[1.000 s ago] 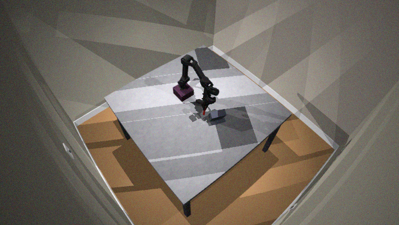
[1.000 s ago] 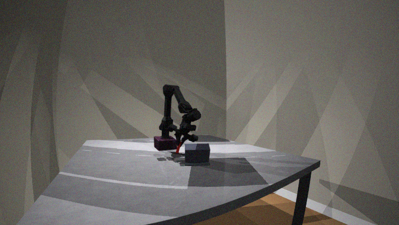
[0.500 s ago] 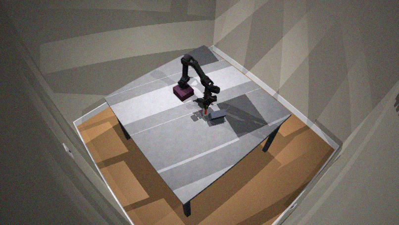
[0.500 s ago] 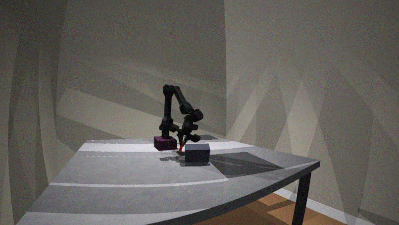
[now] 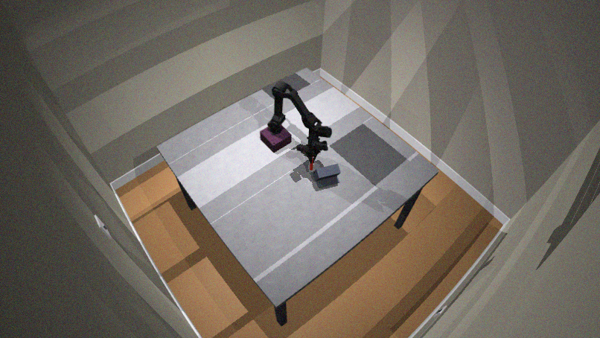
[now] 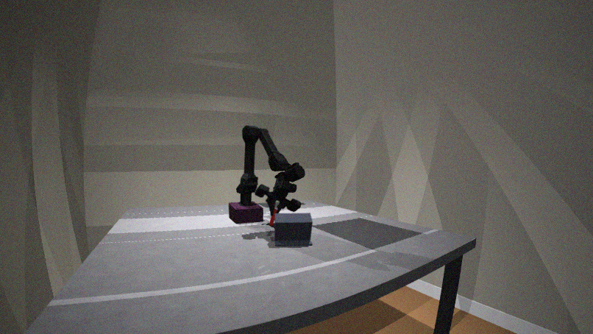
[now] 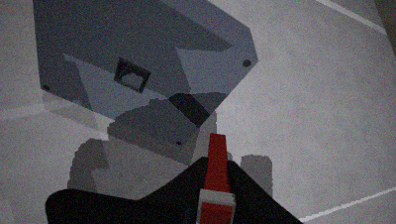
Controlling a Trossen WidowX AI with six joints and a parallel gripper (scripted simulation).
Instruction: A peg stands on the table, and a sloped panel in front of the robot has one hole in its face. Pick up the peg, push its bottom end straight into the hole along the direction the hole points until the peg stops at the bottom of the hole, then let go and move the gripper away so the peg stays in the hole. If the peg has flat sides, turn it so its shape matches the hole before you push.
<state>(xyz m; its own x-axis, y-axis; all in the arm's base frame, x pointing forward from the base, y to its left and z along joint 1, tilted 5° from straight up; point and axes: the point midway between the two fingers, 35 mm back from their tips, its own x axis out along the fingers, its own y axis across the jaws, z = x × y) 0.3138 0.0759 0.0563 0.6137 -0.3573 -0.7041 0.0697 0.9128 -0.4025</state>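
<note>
My gripper tip is 80 mm short of the grey sloped panel, 50 mm to the right of it and 40 mm above it. Round my gripper tip: red peg 10 mm to the left, 10 mm behind, 10 mm above.
</note>
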